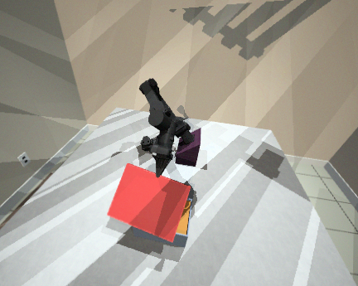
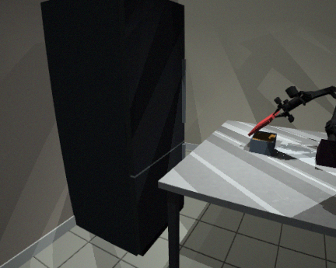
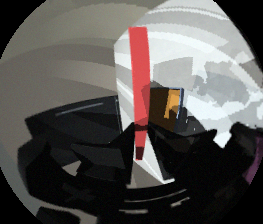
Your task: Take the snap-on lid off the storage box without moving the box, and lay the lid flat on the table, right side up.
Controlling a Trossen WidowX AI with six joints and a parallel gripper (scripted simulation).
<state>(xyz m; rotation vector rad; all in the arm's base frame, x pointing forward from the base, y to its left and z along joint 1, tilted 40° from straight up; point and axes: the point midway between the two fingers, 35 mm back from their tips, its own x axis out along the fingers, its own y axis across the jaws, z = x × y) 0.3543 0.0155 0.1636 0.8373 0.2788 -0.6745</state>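
The lid is 6 cm ahead of my gripper tip, 2 cm to the right of it and 6 cm below it. Also, from my gripper tip: storage box: 4 cm ahead, 4 cm to the left, 18 cm below.
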